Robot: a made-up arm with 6 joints. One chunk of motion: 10 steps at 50 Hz.
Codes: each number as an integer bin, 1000 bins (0 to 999) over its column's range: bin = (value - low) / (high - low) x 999, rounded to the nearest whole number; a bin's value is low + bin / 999 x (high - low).
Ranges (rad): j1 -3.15..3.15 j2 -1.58..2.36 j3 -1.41..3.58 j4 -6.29..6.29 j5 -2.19..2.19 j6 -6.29..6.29
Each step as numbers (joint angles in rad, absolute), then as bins.
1 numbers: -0.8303 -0.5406 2.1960 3.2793 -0.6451 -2.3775
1 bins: 368 264 722 760 352 311
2 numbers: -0.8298 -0.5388 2.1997 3.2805 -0.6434 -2.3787
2 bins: 368 264 723 760 353 311
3 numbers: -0.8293 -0.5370 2.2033 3.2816 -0.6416 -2.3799
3 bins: 368 264 723 760 353 311
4 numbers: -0.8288 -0.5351 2.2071 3.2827 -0.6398 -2.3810
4 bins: 368 265 724 760 354 310
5 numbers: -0.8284 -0.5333 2.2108 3.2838 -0.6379 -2.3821
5 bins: 368 265 725 760 354 310
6 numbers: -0.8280 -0.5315 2.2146 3.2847 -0.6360 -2.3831
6 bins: 368 266 726 760 354 310
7 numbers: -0.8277 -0.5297 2.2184 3.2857 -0.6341 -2.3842
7 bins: 368 266 726 760 355 310
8 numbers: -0.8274 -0.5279 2.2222 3.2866 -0.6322 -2.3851
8 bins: 368 267 727 760 355 310
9 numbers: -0.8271 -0.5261 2.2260 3.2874 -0.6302 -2.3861
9 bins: 368 267 728 761 356 310
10 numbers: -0.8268 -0.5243 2.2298 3.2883 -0.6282 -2.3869
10 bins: 368 268 729 761 356 310
